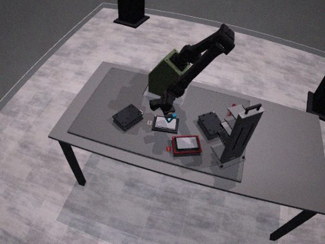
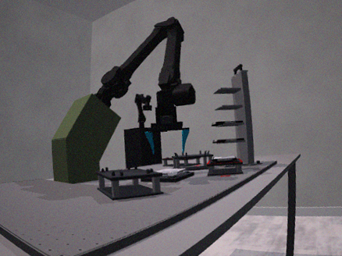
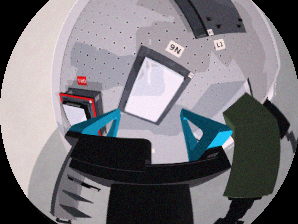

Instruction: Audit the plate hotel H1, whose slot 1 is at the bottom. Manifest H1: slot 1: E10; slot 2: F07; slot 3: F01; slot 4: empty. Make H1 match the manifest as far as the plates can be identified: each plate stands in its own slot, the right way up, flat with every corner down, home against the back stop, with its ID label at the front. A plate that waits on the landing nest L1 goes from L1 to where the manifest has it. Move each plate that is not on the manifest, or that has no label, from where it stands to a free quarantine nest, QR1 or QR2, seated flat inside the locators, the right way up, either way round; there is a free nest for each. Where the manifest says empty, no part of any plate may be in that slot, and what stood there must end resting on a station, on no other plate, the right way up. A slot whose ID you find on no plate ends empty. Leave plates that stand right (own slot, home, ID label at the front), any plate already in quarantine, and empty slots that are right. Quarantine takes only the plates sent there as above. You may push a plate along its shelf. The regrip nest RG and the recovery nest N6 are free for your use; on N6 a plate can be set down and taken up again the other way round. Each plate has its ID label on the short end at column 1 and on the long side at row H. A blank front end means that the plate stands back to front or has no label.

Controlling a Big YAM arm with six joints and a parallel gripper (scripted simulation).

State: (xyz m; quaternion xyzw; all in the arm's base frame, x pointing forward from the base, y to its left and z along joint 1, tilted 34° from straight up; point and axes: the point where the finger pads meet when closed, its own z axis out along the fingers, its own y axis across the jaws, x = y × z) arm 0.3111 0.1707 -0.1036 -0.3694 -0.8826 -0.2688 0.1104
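Right now the white-topped plate is 70 mm below my hand. From my hand the other things lie so: plate hotel H1: 460 mm to the left, 120 mm above, 40 mm ahead; red-framed nest: 400 mm to the left, 300 mm behind, 60 mm below.
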